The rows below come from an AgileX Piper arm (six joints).
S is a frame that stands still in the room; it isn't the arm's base.
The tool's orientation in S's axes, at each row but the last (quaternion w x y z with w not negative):
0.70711, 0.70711, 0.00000, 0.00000
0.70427, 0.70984, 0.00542, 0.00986
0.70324, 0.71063, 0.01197, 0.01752
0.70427, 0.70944, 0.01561, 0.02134
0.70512, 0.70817, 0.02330, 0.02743
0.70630, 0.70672, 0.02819, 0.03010
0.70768, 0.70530, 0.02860, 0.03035
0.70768, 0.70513, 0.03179, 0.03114
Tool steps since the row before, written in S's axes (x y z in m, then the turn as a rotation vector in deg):
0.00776, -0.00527, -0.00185, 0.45, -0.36, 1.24
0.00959, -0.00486, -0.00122, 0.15, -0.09, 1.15
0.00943, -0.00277, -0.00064, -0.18, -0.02, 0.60
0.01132, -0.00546, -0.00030, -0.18, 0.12, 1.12
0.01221, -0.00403, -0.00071, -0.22, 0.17, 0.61
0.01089, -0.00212, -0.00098, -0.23, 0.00, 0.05
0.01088, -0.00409, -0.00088, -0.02, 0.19, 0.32
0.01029, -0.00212, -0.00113, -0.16, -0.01, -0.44
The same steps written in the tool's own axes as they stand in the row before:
0.00776, -0.00185, 0.00527, 0.45, 1.24, 0.36
0.00947, -0.00124, 0.00508, 0.16, 1.15, 0.08
0.00930, -0.00068, 0.00317, -0.18, 0.60, 0.01
0.01102, -0.00035, 0.00605, -0.16, 1.12, -0.14
0.01189, -0.00076, 0.00490, -0.20, 0.61, -0.19
0.01068, -0.00101, 0.00301, -0.23, 0.05, -0.02
0.01050, -0.00092, 0.00498, 0.00, 0.32, -0.19
0.01006, -0.00113, 0.00302, -0.16, -0.44, -0.01

